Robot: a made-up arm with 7 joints.
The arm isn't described. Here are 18 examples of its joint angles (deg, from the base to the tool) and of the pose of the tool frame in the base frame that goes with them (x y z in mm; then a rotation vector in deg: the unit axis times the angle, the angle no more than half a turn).
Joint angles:
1: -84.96 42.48 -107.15 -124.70 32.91 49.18 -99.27
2: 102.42 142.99 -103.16 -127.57 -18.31 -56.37 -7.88
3: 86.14 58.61 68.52 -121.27 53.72 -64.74 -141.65
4: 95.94 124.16 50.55 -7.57 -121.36 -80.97 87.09
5: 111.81 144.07 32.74 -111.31 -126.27 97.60 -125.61
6: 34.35 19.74 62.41 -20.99 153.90 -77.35 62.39
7: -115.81 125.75 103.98 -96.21 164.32 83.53 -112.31
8: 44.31 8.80 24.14 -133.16 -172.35 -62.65 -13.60
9: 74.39 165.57 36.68 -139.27 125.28 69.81 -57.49
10: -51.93 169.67 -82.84 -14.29 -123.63 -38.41 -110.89
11: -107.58 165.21 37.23 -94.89 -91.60 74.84 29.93
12: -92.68 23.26 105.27 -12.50 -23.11 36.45 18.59
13: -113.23 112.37 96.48 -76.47 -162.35 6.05 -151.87
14: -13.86 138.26 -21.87 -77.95 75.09 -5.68 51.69
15: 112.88 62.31 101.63 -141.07 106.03 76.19 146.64
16: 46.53 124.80 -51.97 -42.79 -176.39 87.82 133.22
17: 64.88 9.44 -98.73 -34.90 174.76 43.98 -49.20
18: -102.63 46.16 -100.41 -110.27 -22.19 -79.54 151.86
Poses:
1: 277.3 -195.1 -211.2 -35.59 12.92 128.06
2: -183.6 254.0 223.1 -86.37 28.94 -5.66
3: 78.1 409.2 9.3 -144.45 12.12 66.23
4: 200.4 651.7 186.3 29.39 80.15 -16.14
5: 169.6 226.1 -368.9 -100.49 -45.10 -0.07
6: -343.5 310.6 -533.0 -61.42 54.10 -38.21
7: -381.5 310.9 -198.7 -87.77 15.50 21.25
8: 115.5 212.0 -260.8 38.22 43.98 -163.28
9: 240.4 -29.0 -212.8 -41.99 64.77 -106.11
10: -437.2 280.2 480.8 -111.23 63.93 -105.56
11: -505.9 -60.7 166.7 -44.96 -12.25 -89.35
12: 698.8 99.9 50.5 -63.84 -51.63 54.80
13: -348.8 491.0 -30.4 -0.56 63.77 -32.17
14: 324.9 383.6 324.4 21.91 -97.34 2.82
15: 149.3 256.9 96.5 7.45 -14.11 144.42
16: 85.3 671.4 102.0 -15.21 -7.51 -139.93
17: -568.9 -226.8 -328.9 -52.61 72.20 77.93
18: 405.4 -228.0 -64.1 -43.82 41.93 -81.97
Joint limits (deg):
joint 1: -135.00..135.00
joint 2: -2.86..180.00
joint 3: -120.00..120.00
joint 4: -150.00..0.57
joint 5: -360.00..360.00
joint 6: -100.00..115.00
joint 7: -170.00..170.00
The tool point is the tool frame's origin. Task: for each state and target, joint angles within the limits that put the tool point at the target. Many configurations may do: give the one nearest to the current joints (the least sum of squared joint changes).
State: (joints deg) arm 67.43 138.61 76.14 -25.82 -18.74 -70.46 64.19
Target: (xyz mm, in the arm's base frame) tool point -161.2 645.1 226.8
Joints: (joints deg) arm 86.49 97.45 75.21 0.51 -18.74 -70.46 64.19
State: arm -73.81 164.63 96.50 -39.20 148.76 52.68 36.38
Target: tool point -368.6 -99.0 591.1
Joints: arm -32.61 178.29 87.40 -25.65 148.76 52.68 36.38
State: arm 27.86 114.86 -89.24 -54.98 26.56 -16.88 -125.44
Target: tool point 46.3 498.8 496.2
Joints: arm 12.46 146.48 -97.60 -23.16 26.56 -16.88 -125.44
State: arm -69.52 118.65 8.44 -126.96 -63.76 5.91 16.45
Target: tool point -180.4 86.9 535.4
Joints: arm -67.66 142.94 21.72 -85.63 -63.76 5.91 16.45
